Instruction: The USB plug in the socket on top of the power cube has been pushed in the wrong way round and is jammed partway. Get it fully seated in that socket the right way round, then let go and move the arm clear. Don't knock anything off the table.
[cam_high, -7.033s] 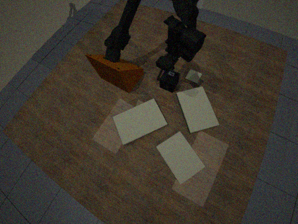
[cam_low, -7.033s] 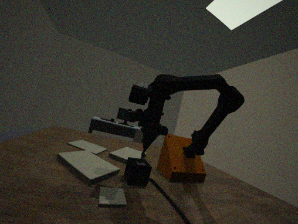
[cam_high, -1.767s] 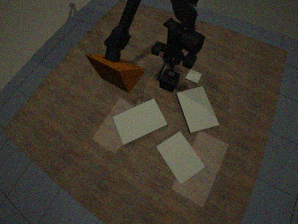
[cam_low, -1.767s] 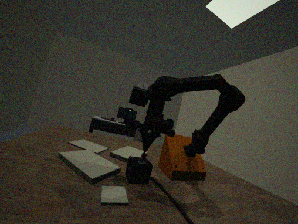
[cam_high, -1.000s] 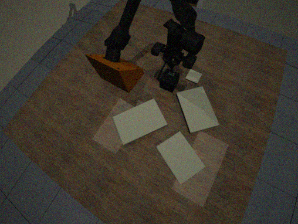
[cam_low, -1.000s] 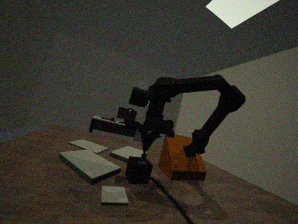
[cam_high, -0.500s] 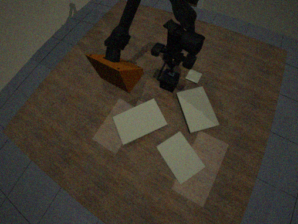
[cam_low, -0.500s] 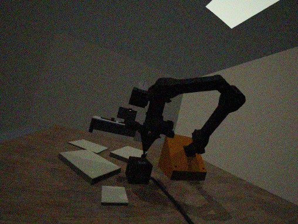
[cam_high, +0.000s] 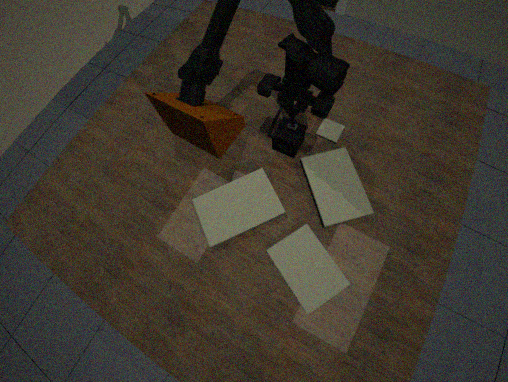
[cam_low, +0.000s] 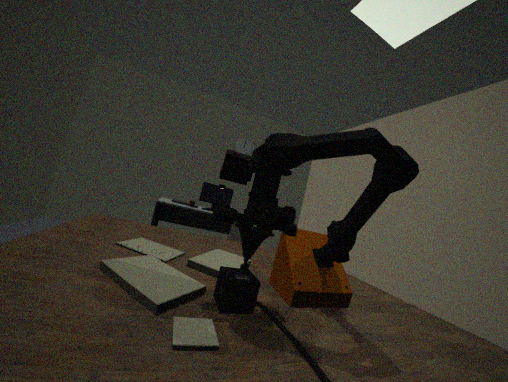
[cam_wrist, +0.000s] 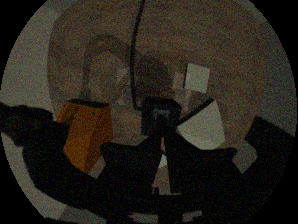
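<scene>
Now: the USB plug 20 mm below my gripper tip.
</scene>
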